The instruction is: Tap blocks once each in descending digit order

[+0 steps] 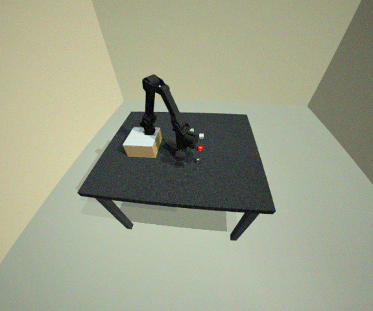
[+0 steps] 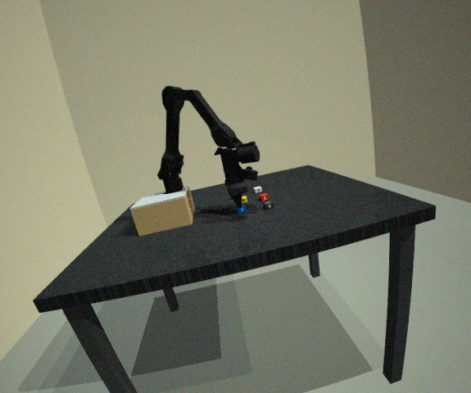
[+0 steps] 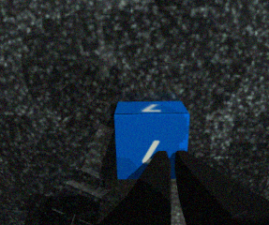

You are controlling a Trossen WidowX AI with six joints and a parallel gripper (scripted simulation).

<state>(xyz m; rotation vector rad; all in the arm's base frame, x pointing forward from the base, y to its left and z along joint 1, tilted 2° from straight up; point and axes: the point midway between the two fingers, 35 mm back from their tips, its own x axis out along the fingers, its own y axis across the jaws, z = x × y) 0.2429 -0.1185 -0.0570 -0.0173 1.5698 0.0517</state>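
Right now the blue block is 10 mm to the left of my gripper tip and 10 mm below it. Round my gripper tip: black block (100 mm ahead, 10 mm to the right, 10 mm below); then red block (110 mm ahead, 100 mm to the left, 10 mm below); then yellow block marked 3 (20 mm ahead, 120 mm to the left, 10 mm below).
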